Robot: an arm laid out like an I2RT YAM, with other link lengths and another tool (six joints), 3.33 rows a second.
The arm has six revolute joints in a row. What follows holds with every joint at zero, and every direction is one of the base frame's.
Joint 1 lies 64.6 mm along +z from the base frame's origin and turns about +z.
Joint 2 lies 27.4 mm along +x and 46.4 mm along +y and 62.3 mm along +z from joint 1 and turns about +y.
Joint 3 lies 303.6 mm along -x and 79.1 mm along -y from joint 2 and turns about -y.
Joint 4 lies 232.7 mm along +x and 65.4 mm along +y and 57.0 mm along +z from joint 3 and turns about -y.
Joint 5 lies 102.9 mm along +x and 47.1 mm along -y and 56.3 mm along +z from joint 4 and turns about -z.
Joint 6 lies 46.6 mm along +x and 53.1 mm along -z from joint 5 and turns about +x.
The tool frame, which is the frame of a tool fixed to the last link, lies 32.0 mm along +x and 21.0 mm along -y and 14.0 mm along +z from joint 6; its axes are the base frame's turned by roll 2.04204, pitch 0.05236 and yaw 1.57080 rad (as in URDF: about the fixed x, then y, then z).
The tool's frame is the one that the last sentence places.
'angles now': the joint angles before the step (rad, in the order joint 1, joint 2, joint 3, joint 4, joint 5, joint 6). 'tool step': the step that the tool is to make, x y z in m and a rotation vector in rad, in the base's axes. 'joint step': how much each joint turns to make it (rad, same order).
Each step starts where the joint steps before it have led.
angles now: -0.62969, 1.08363, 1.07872, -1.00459, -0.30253, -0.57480
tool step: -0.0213, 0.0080, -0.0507, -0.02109, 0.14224, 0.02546
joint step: -0.01108, -0.03739, -0.17126, 0.00975, 0.07153, -0.08350
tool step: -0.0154, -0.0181, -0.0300, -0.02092, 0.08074, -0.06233
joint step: -0.10025, 0.03085, -0.08894, 0.05792, 0.04712, -0.06282
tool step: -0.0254, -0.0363, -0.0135, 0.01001, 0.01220, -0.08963
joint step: -0.22495, 0.07079, -0.01520, 0.04362, -0.04454, -0.13059
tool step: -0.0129, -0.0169, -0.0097, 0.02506, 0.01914, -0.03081
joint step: -0.09954, 0.06059, 0.00344, 0.00968, -0.01800, -0.06831
